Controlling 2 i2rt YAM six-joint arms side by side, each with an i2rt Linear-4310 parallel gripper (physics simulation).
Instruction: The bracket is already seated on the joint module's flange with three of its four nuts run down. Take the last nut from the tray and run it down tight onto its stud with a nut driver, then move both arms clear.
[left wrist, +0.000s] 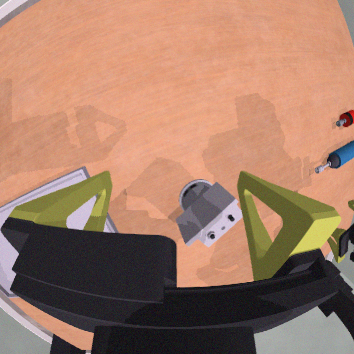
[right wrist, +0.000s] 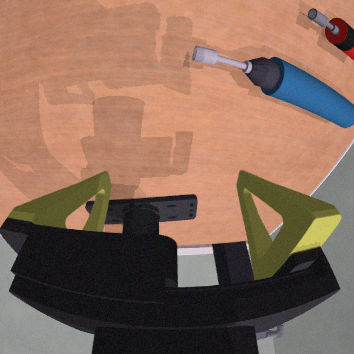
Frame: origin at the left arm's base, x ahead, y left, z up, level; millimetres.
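Seen in the pictures: left gripper, fingertip midpoint: (left wrist: 174, 177); right gripper, fingertip midpoint: (right wrist: 173, 177); right arm's base, link origin: (right wrist: 141, 208).
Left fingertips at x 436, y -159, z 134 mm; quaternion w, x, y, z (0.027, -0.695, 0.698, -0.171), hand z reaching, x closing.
Observation:
Pixels of each thing's top centre, then the offset from my left fingertips to it. "pt": a spot on its surface instead. Level surfaces: height alone.
- pale tray, surface spot: (left wrist: 84, 175) pt dx -28, dy +102, dz -119 mm
- blue nut driver, surface spot: (right wrist: 310, 92) (left wrist: 347, 156) pt dx -24, dy -446, dz -93 mm
- red nut driver, top centre: (right wrist: 351, 37) (left wrist: 351, 120) dx +64, dy -456, dz -100 mm
- wooden table, surface height: dz -134 mm
The grey joint module with its bracket (left wrist: 207, 212) stands on the table in the left wrist view, between and beyond my left fingers; two dark spots show on its light face, too small to tell as nuts or studs. My left gripper (left wrist: 174, 177) is open and empty above the table. Part of the pale tray (left wrist: 84, 175) shows behind the left finger; no nut is visible in it. A blue nut driver (left wrist: 344, 154) (right wrist: 310, 92) and a red nut driver (left wrist: 347, 118) (right wrist: 337, 31) lie on the table. My right gripper (right wrist: 173, 177) is open and empty, with the blue driver beyond it.
A black slotted plate (right wrist: 177, 207) with a round black post sits near the table edge, partly behind the right gripper. The wooden table (left wrist: 175, 60) (right wrist: 225, 150) has a pale rim. Part of the other arm's yellow-green finger shows at the right edge of the left wrist view.

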